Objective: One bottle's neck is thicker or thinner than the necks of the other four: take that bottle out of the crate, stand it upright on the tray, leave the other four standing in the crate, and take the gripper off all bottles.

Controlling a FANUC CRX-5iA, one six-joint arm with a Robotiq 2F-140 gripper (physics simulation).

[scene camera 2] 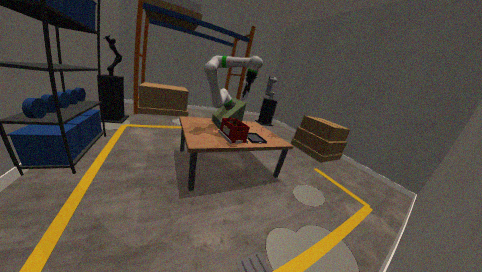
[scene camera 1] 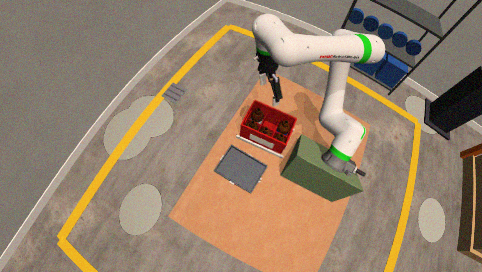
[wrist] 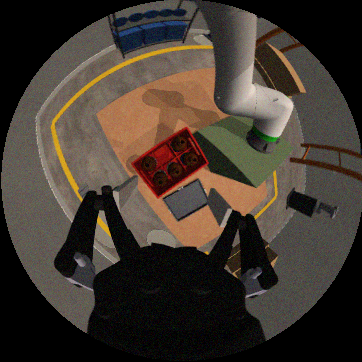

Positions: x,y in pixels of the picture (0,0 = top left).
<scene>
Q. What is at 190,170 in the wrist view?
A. A red crate.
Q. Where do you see a red crate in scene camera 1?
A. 273,115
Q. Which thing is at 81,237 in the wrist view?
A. My gripper.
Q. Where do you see a grey tray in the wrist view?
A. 187,199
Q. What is my gripper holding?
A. Nothing.
</scene>
